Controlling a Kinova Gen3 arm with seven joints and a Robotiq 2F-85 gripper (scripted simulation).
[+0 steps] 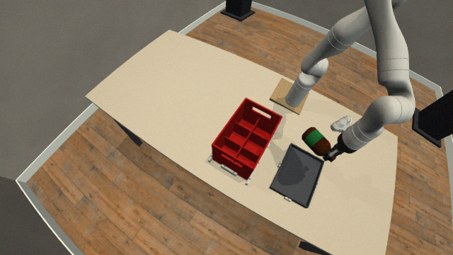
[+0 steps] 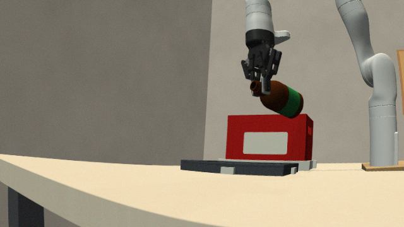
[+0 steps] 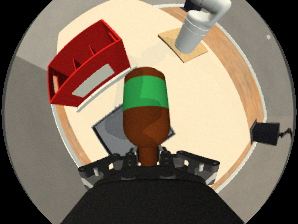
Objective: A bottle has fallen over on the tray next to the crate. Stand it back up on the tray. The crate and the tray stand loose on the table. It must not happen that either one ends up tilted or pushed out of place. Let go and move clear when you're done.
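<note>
The brown bottle is 20 mm behind my hand, 50 mm to the right of it and 10 mm below it. From my hand the other things lie so: dark grey tray: 50 mm ahead, 30 mm to the right, 190 mm below; red crate: 90 mm ahead, 320 mm to the right, 120 mm below.
</note>
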